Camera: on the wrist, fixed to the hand. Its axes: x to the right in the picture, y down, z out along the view.
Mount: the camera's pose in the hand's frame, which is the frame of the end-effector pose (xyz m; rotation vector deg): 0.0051 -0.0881 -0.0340 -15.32 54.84 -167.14
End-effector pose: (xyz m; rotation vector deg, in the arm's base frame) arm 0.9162 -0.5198 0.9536 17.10 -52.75 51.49
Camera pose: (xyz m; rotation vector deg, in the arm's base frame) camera 1.0052 -0.5515 0.9495 28.41 44.15 -98.29
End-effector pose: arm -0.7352 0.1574 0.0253 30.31 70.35 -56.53
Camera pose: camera -0.8278 0.1383 0.0247 58.69 -66.10 72.18
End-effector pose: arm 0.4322 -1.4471 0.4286 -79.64 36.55 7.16
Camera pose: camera 0.4639 -1.4983 0.5015 64.13 63.43 146.54
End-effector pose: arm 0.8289 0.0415 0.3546 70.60 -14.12 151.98
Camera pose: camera 0.8232 0.1351 0.3425 -23.17 40.87 6.11
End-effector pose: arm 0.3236 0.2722 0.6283 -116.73 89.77 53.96
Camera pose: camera 0.4174 0.2715 0.6407 -115.06 -109.19 -61.01
